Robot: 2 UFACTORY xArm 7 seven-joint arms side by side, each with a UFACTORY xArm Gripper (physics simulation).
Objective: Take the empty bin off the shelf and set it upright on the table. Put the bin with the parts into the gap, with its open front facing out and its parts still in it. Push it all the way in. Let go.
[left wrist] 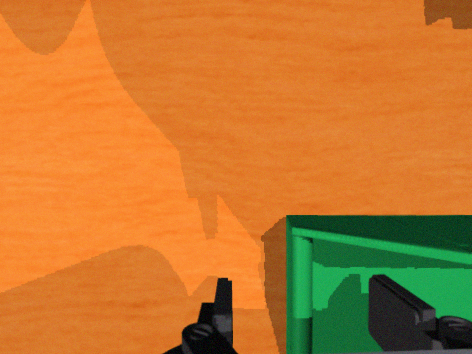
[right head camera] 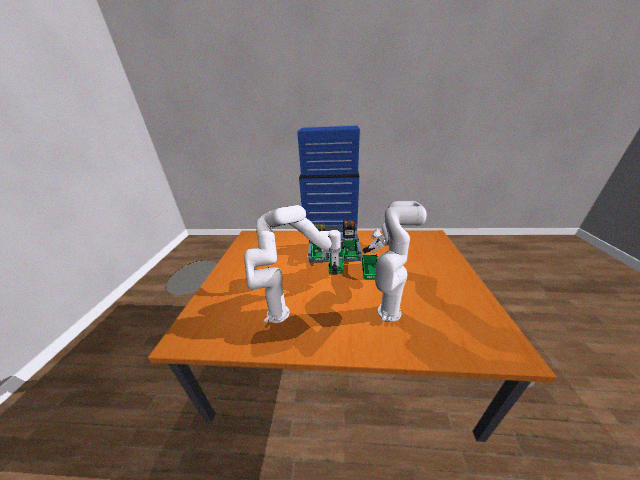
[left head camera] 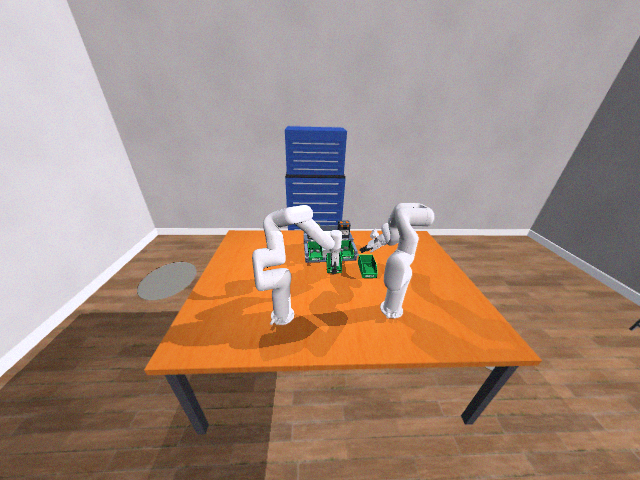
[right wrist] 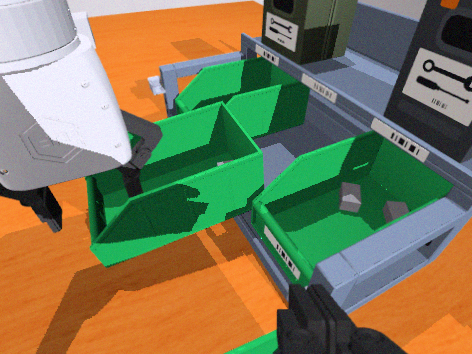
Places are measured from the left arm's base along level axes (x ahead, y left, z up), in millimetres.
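Where they show: left gripper, fingertip midpoint: (left wrist: 300,304) (right head camera: 334,270) (left head camera: 333,270) (right wrist: 98,210); right gripper, fingertip midpoint: (right head camera: 363,251) (left head camera: 360,251) (right wrist: 303,313); left arm's base, origin of the base link: (right head camera: 278,313) (left head camera: 282,315); right arm's base, origin of the base link: (right head camera: 389,312) (left head camera: 391,309).
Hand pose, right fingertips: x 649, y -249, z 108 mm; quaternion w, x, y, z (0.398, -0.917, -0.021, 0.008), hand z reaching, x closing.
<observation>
Things, the pixels of their top centre, and the offset from my right fingertips. "spot": a spot on its surface instead.
- green bin with the parts, middle of its top: (right wrist: 161,141) (right head camera: 336,255) (left head camera: 334,255) dx -112, dy +157, dz -13 mm
- part, middle of its top: (right wrist: 227,168) dx -52, dy +188, dz -71 mm
- empty bin, middle of its top: (right head camera: 370,262) (left head camera: 368,261) dx -53, dy -73, dz -33 mm
- grey-blue shelf, surface spot: (right wrist: 350,267) spot: dx +38, dy +40, dz -23 mm
- green bin with parts, middle of its top: (right wrist: 365,176) (right head camera: 350,244) (left head camera: 345,244) dx +74, dy +134, dz -27 mm
- olive box, surface spot: (right wrist: 310,30) spot: dx +41, dy +328, dz +37 mm
- black box, middle of its top: (right head camera: 349,221) (left head camera: 344,222) dx +155, dy +184, dz +116 mm
The green bin with the parts (left head camera: 330,269) (right head camera: 339,268) (left wrist: 299,275) (right wrist: 230,192) stands in front of the gap, its back end at the shelf's front edge and its open front facing out. A part (right wrist: 223,163) shows inside it. My left gripper (left head camera: 333,269) (right head camera: 334,269) (left wrist: 300,304) (right wrist: 98,210) is open over its front end, one finger inside and one outside in front. The empty bin (left head camera: 368,266) (right head camera: 369,267) stands upright on the table to the right; its edge shows in the right wrist view (right wrist: 255,346). My right gripper (left head camera: 363,250) (right head camera: 367,250) (right wrist: 303,313) is shut above and behind it.
The grey-blue shelf (right wrist: 350,267) holds a green bin with parts (right wrist: 295,240) right of the gap (right wrist: 282,162) and another bin (right wrist: 267,107) left of it. An olive box (right wrist: 310,30) and a black box (right wrist: 440,105) (left head camera: 343,227) (right head camera: 348,228) stand on the upper level.
</observation>
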